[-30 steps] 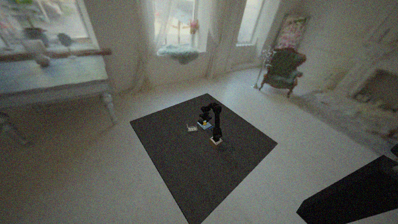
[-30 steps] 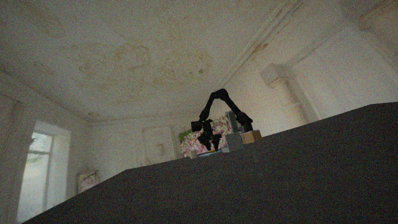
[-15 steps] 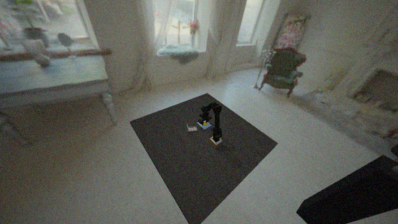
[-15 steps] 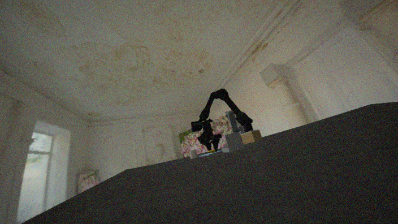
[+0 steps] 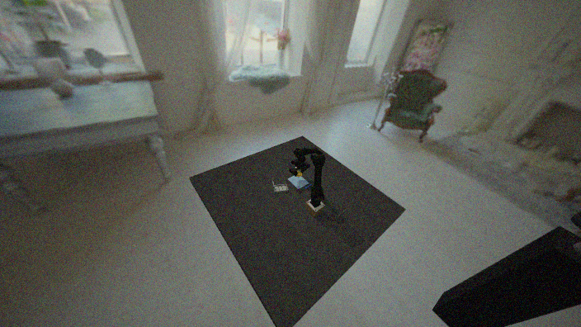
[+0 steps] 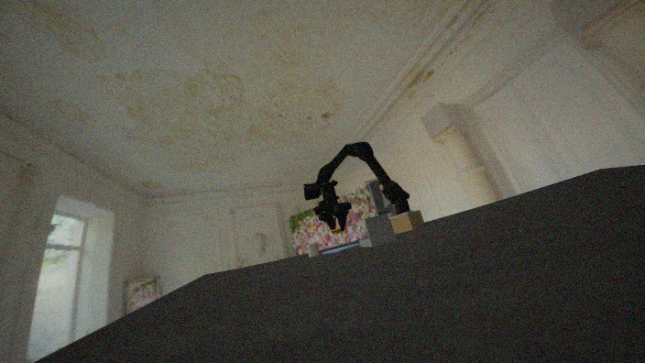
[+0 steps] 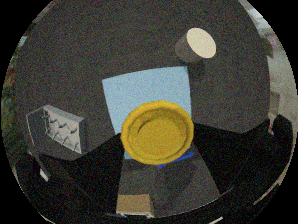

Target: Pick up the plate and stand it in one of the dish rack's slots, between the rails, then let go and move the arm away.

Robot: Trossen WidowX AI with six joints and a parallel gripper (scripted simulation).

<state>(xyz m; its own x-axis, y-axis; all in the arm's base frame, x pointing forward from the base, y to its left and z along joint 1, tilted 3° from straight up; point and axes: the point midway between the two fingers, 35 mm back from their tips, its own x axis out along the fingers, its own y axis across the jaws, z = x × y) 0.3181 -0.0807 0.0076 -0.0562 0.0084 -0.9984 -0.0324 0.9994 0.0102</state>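
Now: gripper tip 190 mm to the right of the grey dish rack, 50 mm above it and 10 mm past it. Also, from my gripper tip: white cup 100 mm ahead, 70 mm to the right, 40 mm below; light blue pad 70 mm below, 10 mm behind; yellow plate 10 mm above.
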